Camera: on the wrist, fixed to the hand. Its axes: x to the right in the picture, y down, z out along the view.
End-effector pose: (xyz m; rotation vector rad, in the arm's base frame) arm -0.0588 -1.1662 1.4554 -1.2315 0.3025 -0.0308
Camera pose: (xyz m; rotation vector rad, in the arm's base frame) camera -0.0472 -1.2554 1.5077 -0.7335 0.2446 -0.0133
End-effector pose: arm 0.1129 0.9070 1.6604 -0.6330 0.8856 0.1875
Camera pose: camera 0.1136 0.8032 1.6529 -0.1431 0.8375 0.0348
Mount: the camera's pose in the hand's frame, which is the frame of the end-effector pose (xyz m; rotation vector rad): 0.0167 -0.0804 -0.0639 0.4929 -0.0732 0.0529
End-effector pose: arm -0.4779 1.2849 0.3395 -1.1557 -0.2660 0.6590
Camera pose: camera -0.4042 1.2271 0.3848 -0.6690 -0.1234 0.7628
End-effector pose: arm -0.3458 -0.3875 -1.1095 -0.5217 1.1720 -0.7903
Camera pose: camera -0.4251 -0.4488 -1.0817 -0.1089 0.8769 -0.9671
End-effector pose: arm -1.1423 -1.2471 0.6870 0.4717 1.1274 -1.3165
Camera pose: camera -1.2423 -1.2241 0.6698 0.7997 0.7177 -1.5532
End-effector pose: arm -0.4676 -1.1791 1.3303 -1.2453 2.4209 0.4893
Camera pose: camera -0.4209 -1.2645 1.3672 -0.9330 2.3188 -0.0538
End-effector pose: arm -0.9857 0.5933 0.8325 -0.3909 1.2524 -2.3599
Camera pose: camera -1.0479 0.6701 0.8651 -0.2741 0.6050 -2.4754
